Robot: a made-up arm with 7 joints.
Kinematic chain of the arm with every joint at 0, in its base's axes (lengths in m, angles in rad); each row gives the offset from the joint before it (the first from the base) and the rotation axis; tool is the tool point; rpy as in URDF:
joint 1: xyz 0 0 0 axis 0.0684 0.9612 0.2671
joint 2: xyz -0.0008 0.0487 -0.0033 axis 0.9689 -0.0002 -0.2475
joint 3: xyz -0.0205 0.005 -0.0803 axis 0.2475 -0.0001 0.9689
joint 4: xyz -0.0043 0 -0.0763 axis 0.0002 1 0
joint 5: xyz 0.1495 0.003 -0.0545 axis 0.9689 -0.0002 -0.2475
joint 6: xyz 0.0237 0 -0.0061 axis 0.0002 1 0
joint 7: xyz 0.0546 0 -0.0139 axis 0.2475 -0.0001 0.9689
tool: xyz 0 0 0 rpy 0 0.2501 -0.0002
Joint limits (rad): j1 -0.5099..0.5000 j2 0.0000..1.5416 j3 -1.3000..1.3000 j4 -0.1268..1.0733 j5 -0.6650..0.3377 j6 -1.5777..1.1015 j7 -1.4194..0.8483
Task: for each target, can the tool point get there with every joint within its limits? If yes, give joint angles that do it. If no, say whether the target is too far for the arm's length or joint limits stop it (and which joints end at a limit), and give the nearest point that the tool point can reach.
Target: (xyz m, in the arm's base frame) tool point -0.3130 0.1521 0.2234
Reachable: no: joint limits stop it (at a limit: joint 1, joint 2, joint 3, joint 4, joint 5) | nearest point -0.0086 0.1636 0.1974 | short by 0.306 m
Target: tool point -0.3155 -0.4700 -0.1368
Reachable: no: too far | nearest point -0.1165 -0.1694 -0.2204 | short by 0.370 m
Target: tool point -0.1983 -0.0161 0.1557
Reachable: no: joint limits stop it (at a limit: joint 1, joint 2, joint 3, joint 4, joint 6) | nearest point -0.0085 0.1636 0.1914 | short by 0.264 m
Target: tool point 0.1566 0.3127 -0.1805
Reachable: yes | joints -0.2004 0.4453 0.8471 0.4488 0.2342 -0.1572 -0.1036
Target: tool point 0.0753 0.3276 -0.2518
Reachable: yes | joints 0.0186 0.6111 0.6087 0.7514 -0.3804 0.1967 -0.5621
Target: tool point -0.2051 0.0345 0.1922
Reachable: no: joint limits stop it (at a limit: joint 1, joint 2, joint 3, joint 4, joint 5) | nearest point -0.0088 0.1638 0.1939 | short by 0.235 m
